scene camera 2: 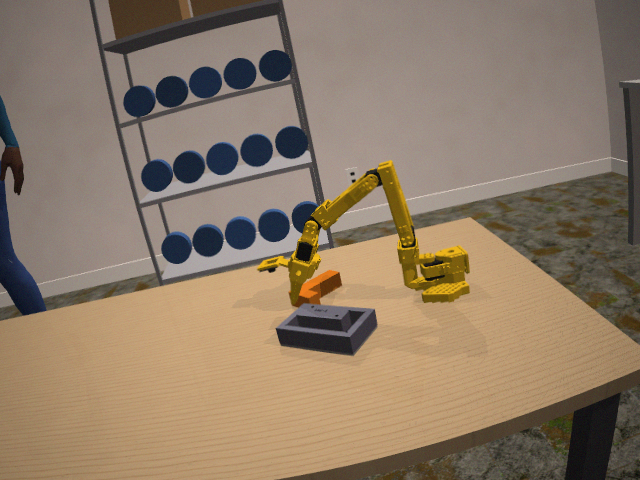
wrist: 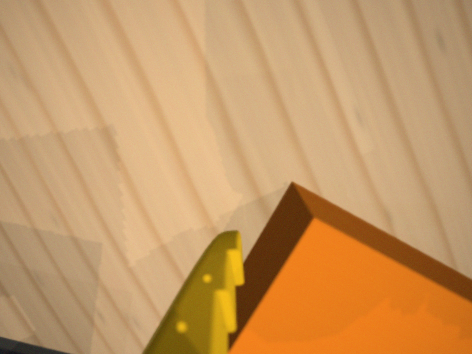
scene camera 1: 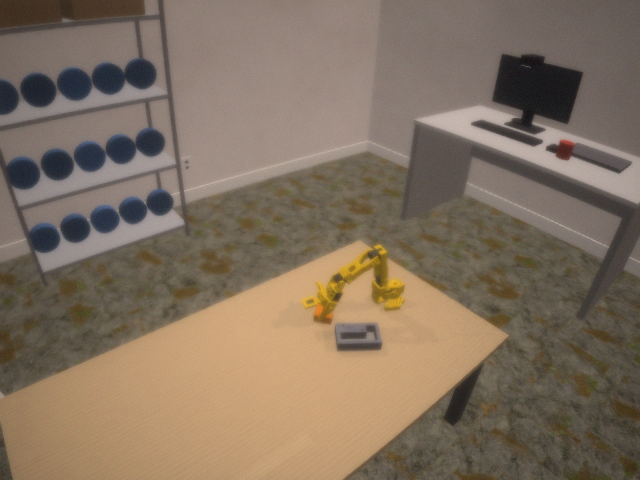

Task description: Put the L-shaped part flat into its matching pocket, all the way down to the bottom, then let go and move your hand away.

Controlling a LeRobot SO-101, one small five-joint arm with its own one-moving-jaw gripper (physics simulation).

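Places are measured from the arm's base along level axes (x ahead, y left, z up), in centimetres.
Pixels of known places: hand, its tool point: (scene camera 2: 293, 301) (wrist: 241, 249) (scene camera 1: 318, 320); arm's base, origin of its link: (scene camera 2: 431, 292) (scene camera 1: 384, 303).
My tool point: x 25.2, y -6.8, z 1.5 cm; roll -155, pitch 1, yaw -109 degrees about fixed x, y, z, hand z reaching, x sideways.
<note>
For each thing: its top centre in the pictures, then the offset to it from my tool point. Level surfaces: height alone.
- orange L-shaped part, centre of its top: (scene camera 2: 319, 283) (scene camera 1: 326, 305) dx -5.6, dy -2.6, dz +1.5 cm
- wooden table, height of its surface: dz -1.5 cm
- grey pocket block, centre of its top: (scene camera 2: 324, 318) (scene camera 1: 358, 332) dx -4.9, dy +14.0, dz +2.2 cm
The orange L-shaped part (scene camera 1: 324, 316) (scene camera 2: 323, 284) (wrist: 333, 288) lies flat on the wooden table (scene camera 1: 223, 405) (scene camera 2: 223, 405), just behind the grey pocket block (scene camera 1: 358, 344) (scene camera 2: 361, 329). The block's L-shaped pocket holds nothing. My gripper (scene camera 1: 317, 305) (scene camera 2: 280, 284) is down at the table, fully open and empty. The moving jaw is swung out to the left, away from the part.
The arm's base (scene camera 1: 390, 292) (scene camera 2: 444, 276) stands on the table to the right of the block. A shelf rack (scene camera 1: 172, 119) (scene camera 2: 301, 119) with blue balls stands behind the table. A desk (scene camera 1: 442, 143) with a monitor is at the far right.
</note>
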